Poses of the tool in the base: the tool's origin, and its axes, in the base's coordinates. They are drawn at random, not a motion.
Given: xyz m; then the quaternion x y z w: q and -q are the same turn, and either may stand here.
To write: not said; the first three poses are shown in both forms.
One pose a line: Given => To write
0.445 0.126 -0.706 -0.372 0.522 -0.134 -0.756 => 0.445 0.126 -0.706 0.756 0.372 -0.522 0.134
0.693 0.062 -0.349 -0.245 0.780 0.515 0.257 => 0.693 0.062 -0.349 0.257 -0.245 0.780 0.515
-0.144 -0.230 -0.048 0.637 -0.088 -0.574 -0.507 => -0.144 -0.230 -0.048 0.507 -0.637 0.088 0.574
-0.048 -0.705 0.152 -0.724 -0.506 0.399 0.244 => -0.048 -0.705 0.152 0.244 -0.724 -0.506 0.399
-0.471 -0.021 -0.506 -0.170 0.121 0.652 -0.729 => -0.471 -0.021 -0.506 0.729 0.170 -0.121 -0.652
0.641 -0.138 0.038 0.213 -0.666 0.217 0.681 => 0.641 -0.138 0.038 0.681 0.213 -0.666 0.217
